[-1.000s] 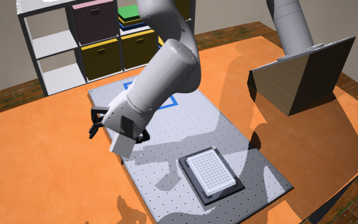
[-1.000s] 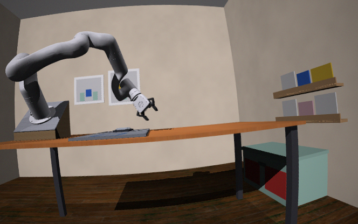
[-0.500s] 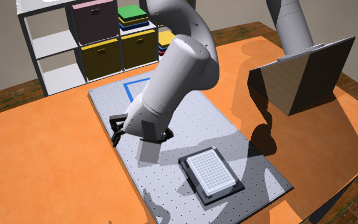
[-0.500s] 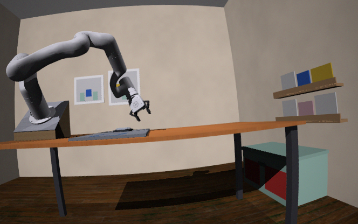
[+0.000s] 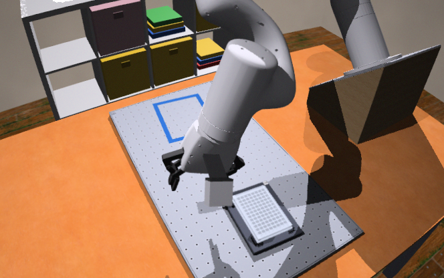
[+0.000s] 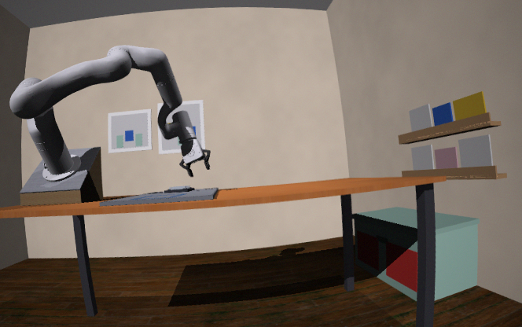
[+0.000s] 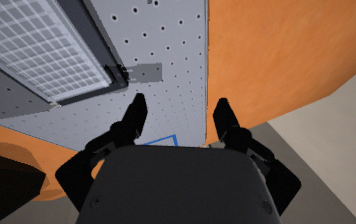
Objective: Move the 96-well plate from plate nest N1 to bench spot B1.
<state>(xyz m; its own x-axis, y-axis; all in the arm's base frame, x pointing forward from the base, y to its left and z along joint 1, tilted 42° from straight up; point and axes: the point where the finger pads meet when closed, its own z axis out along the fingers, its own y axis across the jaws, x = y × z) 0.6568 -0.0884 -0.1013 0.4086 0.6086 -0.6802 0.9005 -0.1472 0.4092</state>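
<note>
The 96-well plate lies 100 mm behind my hand, 100 mm to the left of it and 80 mm below it. Round my hand: dark plate nest: 100 mm behind, 100 mm to the left, 90 mm below.
</note>
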